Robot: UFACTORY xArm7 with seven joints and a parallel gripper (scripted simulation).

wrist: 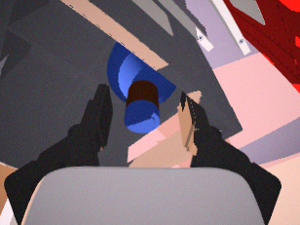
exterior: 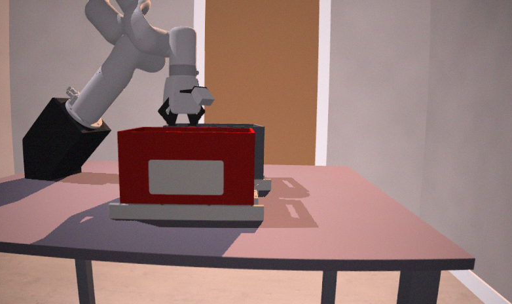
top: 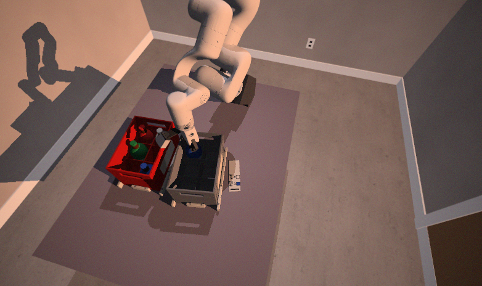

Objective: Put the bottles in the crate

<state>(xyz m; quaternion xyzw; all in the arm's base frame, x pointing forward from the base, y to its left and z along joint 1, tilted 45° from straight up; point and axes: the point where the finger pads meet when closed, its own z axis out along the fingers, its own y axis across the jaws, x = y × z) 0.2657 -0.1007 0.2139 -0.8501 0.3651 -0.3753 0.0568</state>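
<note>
Right now the red crate is 20 cm to the right of my hand, 7 cm below it and 3 cm ahead of it. The rest, counted from my hand: red bottle 23 cm to the right, 7 cm below, 7 cm behind; then white bottle 15 cm to the right, 7 cm below, 5 cm behind; then grey crate 9 cm ahead, 7 cm below, 4 cm to the left.
</note>
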